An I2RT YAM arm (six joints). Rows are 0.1 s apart.
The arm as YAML. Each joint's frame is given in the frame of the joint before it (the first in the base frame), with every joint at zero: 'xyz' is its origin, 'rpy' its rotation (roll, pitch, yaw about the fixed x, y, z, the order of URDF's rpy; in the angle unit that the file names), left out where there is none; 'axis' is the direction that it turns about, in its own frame. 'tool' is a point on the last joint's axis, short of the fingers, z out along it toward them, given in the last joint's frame.
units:
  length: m
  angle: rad
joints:
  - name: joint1
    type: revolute
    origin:
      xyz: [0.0, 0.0, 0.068]
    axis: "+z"
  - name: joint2
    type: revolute
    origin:
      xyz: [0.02, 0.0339, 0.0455]
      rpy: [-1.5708, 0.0, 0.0]
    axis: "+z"
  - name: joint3
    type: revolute
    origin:
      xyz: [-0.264, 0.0, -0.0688]
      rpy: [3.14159, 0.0, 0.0]
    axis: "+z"
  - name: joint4
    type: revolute
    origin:
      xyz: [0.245, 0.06, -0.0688]
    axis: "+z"
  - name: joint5
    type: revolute
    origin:
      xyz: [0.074, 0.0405, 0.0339]
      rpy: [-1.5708, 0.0, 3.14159]
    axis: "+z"
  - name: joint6
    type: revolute
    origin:
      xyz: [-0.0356, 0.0, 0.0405]
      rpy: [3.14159, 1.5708, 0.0]
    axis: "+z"
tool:
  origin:
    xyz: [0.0, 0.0, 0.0]
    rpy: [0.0, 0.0, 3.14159]
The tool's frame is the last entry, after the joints.
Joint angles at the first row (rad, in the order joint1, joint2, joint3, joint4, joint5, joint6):
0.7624, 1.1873, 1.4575, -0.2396, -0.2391, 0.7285
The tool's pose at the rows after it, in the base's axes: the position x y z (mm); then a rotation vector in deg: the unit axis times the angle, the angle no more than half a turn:
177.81 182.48 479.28 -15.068 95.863 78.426
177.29 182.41 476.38 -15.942 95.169 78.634
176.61 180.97 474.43 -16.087 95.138 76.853
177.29 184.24 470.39 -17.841 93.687 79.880
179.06 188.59 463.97 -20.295 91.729 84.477
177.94 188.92 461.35 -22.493 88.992 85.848
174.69 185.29 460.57 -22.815 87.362 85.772
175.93 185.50 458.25 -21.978 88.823 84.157
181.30 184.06 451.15 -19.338 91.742 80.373
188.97 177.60 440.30 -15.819 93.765 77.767
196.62 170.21 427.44 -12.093 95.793 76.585
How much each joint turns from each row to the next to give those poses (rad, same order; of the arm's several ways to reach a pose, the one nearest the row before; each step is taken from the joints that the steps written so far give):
-0.0015, 0.0030, -0.0338, 0.0584, -0.0323, 0.0063
-0.0001, -0.0076, -0.0216, 0.0232, -0.0093, -0.0077
0.0000, -0.0076, -0.0092, -0.0062, 0.0168, -0.0230
0.0016, -0.0001, -0.0322, 0.0628, -0.0442, 0.0167
-0.0015, 0.0031, -0.0460, 0.0936, -0.0691, 0.0323
0.0000, -0.0076, -0.0337, 0.0675, -0.0308, -0.0060
-0.0016, -0.0200, -0.0246, 0.0278, -0.0001, -0.0062
0.0000, 0.0015, 0.0030, -0.0291, 0.0215, -0.0122
-0.0122, 0.0031, -0.0046, -0.0460, 0.0473, -0.0184
-0.0352, -0.0076, -0.0352, -0.0047, 0.0248, 0.0075
-0.0399, -0.0093, -0.0460, 0.0092, 0.0061, 0.0277

